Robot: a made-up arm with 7 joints.
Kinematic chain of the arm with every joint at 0, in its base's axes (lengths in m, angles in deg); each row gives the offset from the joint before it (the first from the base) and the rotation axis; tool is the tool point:
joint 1: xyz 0 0 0.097 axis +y
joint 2: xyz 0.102 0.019 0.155 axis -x
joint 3: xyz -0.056 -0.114 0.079 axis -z
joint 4: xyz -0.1 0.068 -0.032 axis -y
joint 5: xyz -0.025 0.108 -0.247 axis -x
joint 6: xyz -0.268 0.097 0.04 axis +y
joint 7: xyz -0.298 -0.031 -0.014 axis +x
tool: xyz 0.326 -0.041 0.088
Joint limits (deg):
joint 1: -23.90..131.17
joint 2: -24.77..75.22
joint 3: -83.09..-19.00
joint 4: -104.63..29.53
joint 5: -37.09..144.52
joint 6: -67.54..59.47
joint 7: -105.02..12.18
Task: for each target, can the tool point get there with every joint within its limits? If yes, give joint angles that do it. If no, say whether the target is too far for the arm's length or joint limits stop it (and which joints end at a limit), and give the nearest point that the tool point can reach.
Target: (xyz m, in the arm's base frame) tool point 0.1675 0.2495 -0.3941
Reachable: no: joint limits stop it (at a limit: joint 1, joint 3, joint 4, joint 6) | nearest point -0.0186 0.1697 -0.2223 | short by 0.266 m
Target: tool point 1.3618 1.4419 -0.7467
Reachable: no: too far | nearest point 0.6777 0.3635 -0.2580 | short by 1.367 m
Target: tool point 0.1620 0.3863 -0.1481
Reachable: no: joint limits stop it (at a limit: joint 1, joint 3, joint 4, joint 5) | nearest point 0.2880 0.3769 0.0010 | short by 0.195 m
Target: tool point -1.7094 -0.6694 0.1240
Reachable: no: too far | nearest point -0.6701 -0.2956 0.2507 | short by 1.112 m
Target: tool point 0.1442 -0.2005 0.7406
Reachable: yes | joints 56.69 30.14 -60.97 -56.66 48.83 -18.46 -36.37
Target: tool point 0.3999 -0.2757 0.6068
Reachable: yes | joints 87.44 51.09 -59.77 -22.89 51.92 -53.02 -46.41
